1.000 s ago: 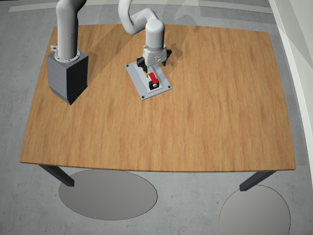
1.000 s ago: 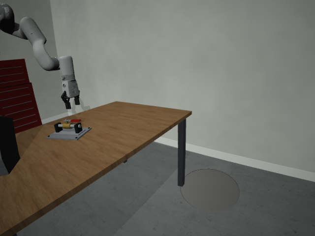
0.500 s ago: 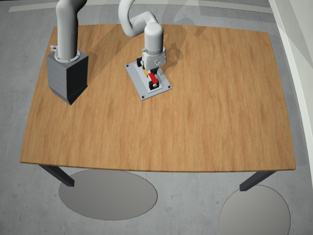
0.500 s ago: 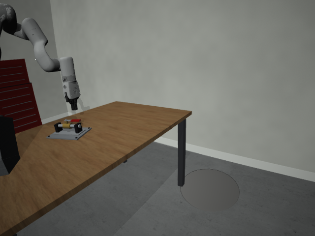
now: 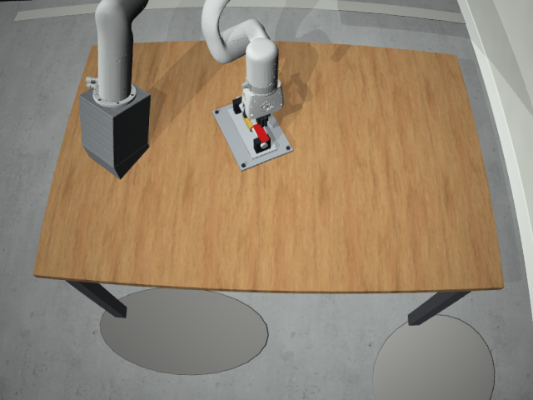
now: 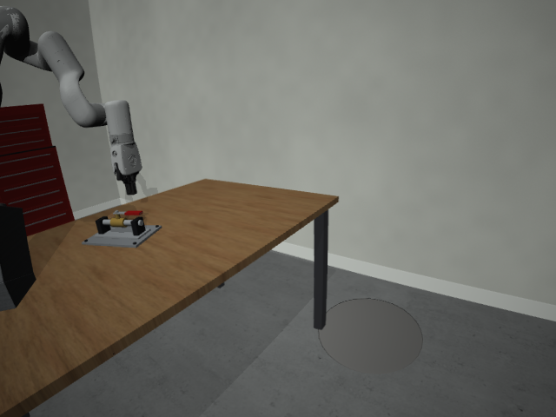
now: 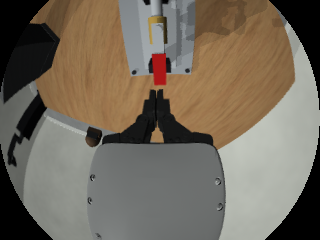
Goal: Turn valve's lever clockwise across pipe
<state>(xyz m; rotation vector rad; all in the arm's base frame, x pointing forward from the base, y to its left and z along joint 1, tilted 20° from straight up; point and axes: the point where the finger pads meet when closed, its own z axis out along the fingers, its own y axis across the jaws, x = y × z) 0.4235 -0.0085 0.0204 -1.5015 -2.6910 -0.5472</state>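
My hand is 90 mm above the valve lever, 40 mm to the right of it and 20 mm past it.
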